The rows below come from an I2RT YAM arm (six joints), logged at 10 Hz.
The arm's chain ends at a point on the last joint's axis. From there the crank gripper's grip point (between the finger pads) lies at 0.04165 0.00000 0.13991 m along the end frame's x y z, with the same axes.
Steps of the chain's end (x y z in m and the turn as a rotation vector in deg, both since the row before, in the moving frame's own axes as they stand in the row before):
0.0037, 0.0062, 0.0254, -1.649, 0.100, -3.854
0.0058, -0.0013, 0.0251, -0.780, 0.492, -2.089
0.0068, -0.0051, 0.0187, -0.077, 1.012, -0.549
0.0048, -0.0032, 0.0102, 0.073, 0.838, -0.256
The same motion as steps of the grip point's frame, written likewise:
0.0040, 0.0074, 0.0253, -1.649, 0.100, -3.854
0.0070, -0.0009, 0.0247, -0.780, 0.492, -2.089
0.0093, -0.0053, 0.0179, -0.077, 1.012, -0.549
0.0068, -0.0036, 0.0096, 0.073, 0.838, -0.256

